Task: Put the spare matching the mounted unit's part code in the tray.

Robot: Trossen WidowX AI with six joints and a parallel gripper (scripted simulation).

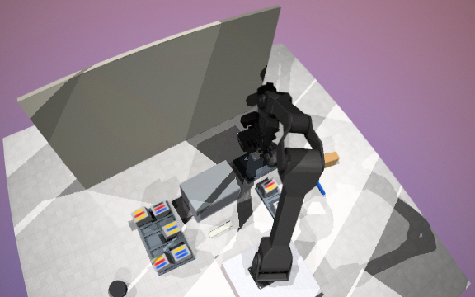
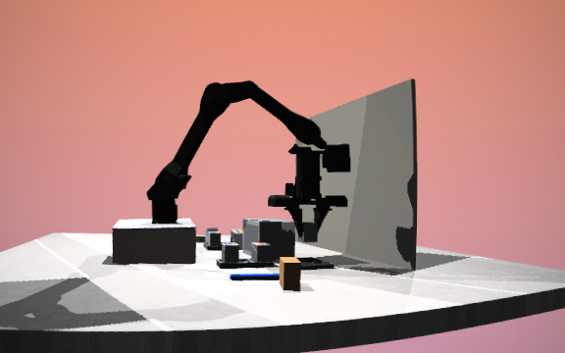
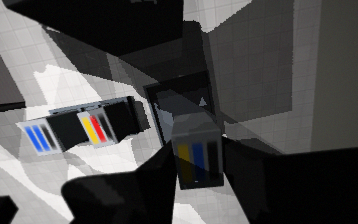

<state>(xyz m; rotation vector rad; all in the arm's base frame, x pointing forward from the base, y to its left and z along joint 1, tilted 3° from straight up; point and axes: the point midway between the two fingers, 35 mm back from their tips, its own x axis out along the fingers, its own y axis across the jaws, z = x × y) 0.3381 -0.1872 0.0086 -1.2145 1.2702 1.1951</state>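
The dark flat tray lies 70 mm below my gripper tip and 10 mm behind it. From my gripper tip the other things lie so: blue rod (160 mm to the right, 150 mm behind, 60 mm below); then grey box (200 mm to the left, 50 mm behind, 20 mm below); then brown block (230 mm to the right, 120 mm behind, 40 mm below).
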